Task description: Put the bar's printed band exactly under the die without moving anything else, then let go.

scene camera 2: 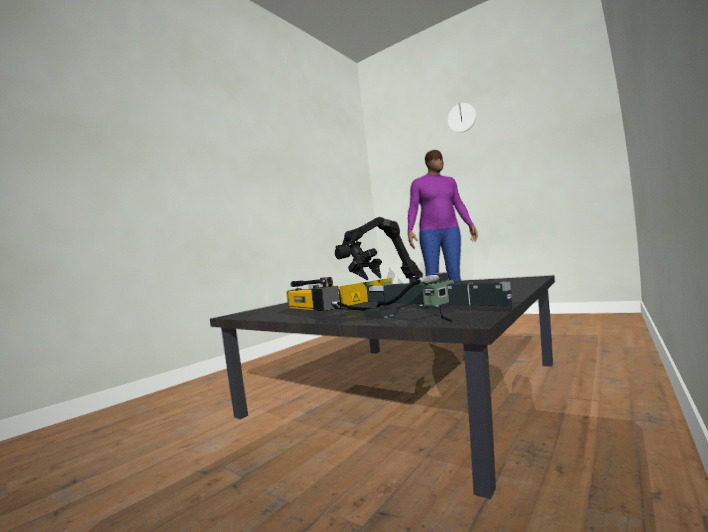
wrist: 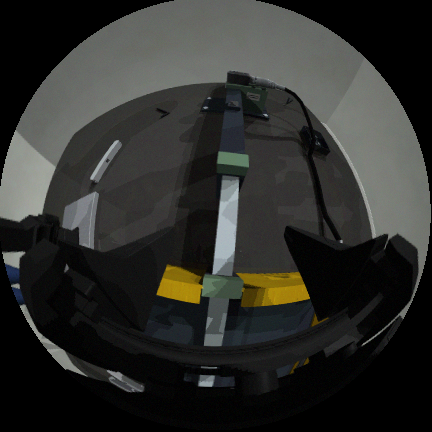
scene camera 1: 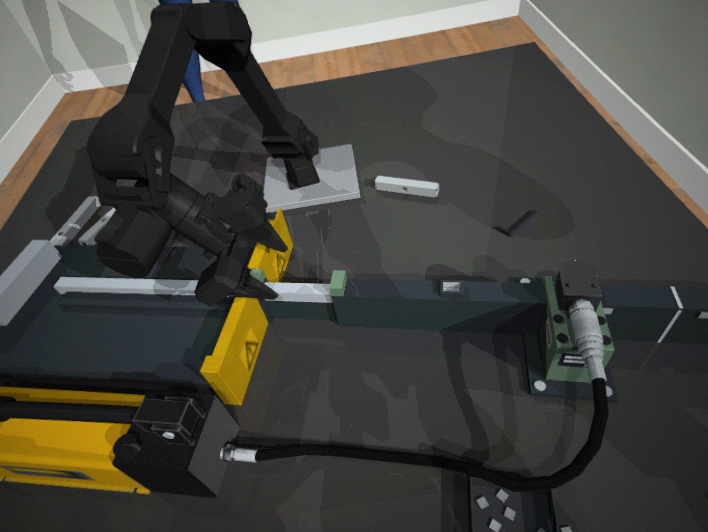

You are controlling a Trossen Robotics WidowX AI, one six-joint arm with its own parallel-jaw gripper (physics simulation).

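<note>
A long dark bar runs through a green press with a black head. A white band crosses the dark bar beyond the press, on its right side in scene camera 1. The die itself cannot be made out. A pale grey strip runs left in line with the dark bar, with one green block at its end and another green block at the guard. My gripper is open and empty, above the strip.
A yellow guard stands across the strip. A black cable curves from the press towards a yellow machine. A small box sits on the dark bar. A pale block and an L-shaped key lie behind.
</note>
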